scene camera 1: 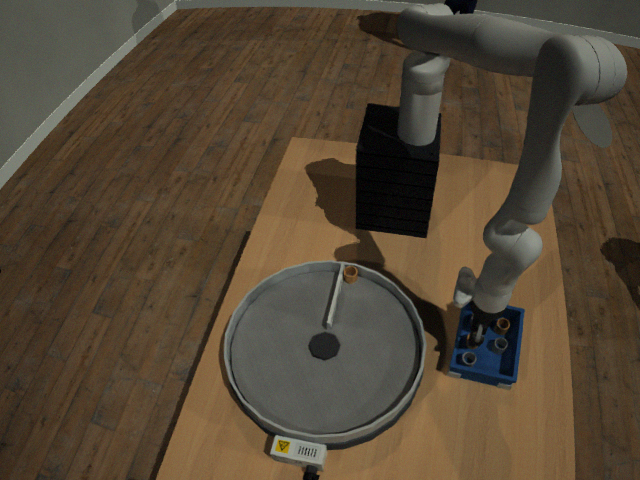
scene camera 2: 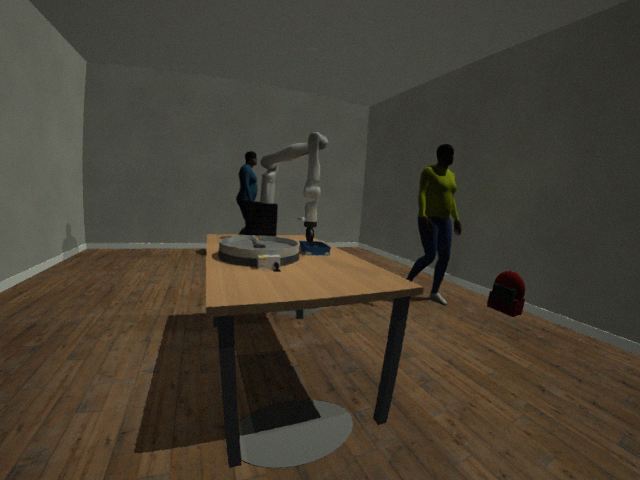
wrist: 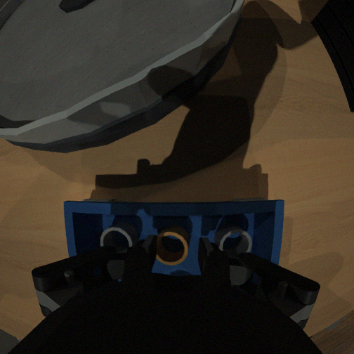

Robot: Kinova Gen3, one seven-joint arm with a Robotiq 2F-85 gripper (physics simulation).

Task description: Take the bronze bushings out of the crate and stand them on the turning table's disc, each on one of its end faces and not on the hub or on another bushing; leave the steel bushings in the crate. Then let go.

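Places are measured from the arm's base along level axes (x ahead, y left, z up), in metres.
Where they show: gripper, fingertip midpoint: (scene camera 1: 473, 336); arm's base, origin of the base link: (scene camera 1: 416, 133) (scene camera 2: 266, 203).
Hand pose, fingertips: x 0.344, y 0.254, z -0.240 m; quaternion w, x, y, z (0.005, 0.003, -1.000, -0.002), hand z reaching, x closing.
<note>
Each offset is from my fingertips to the top centre of the thing. "pt": to the spot under its first point.
A bronze bushing {dx -0.042, dy -0.312, dz +0.048 m} (scene camera 1: 350, 279) stands on end on the turning table's grey disc {dx +0.146, dy -0.299, dz +0.030 m} (scene camera 1: 289, 392) (wrist: 125, 35), against the divider's right side. The blue crate {dx +0.002, dy +0.034, dz +0.020 m} (scene camera 1: 483, 376) (scene camera 2: 320, 252) (wrist: 175, 206) holds upright bushings. My gripper (scene camera 1: 476, 339) (scene camera 2: 310, 244) (wrist: 177, 246) is open and low in the crate, its fingers either side of a bronze bushing (wrist: 171, 262), not gripping it. A steel bushing (wrist: 116, 228) is left of it and another steel bushing (wrist: 236, 230) is right of it. A second bronze bushing {dx -0.054, dy +0.061, dz +0.000 m} (scene camera 1: 501, 330) and a steel bushing {dx -0.001, dy +0.065, dz +0.000 m} (scene camera 1: 499, 350) stand on the crate's right side. My gripper hides these two in the wrist view.
The turning table's raised rim (scene camera 1: 421, 335) (scene camera 2: 289, 253) is left of the crate. A pale divider {pt dx +0.056, dy -0.312, dz +0.050 m} (scene camera 1: 334, 304) runs from the rim towards the dark hub {dx +0.146, dy -0.299, dz +0.030 m} (scene camera 1: 324, 345). A white box {pt dx +0.381, dy -0.255, dz +0.028 m} (scene camera 1: 298, 452) sits at the rim. The black pedestal (scene camera 1: 395, 191) stands behind. Two people stand beyond the table.
</note>
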